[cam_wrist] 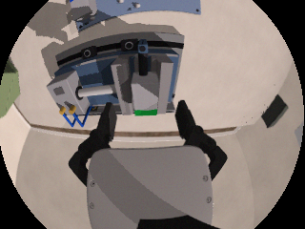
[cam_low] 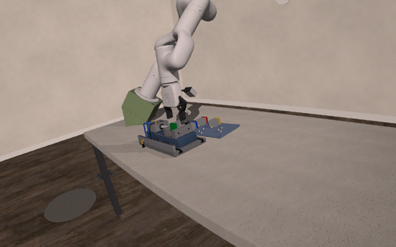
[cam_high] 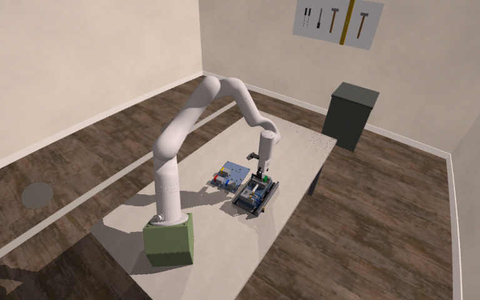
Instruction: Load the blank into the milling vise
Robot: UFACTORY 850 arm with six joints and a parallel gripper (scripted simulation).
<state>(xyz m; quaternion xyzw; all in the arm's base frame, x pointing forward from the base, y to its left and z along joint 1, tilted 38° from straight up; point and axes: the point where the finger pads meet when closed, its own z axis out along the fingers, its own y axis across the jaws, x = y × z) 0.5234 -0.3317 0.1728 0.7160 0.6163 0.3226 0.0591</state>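
The green-ended blank is 4 cm below my hand. From my hand the other things lie so: jaw block (3 cm ahead, 6 cm below); then pale rod (9 cm behind, 6 cm below); then blue-ended blank (10 cm behind, 18 cm to the left, 11 cm below).
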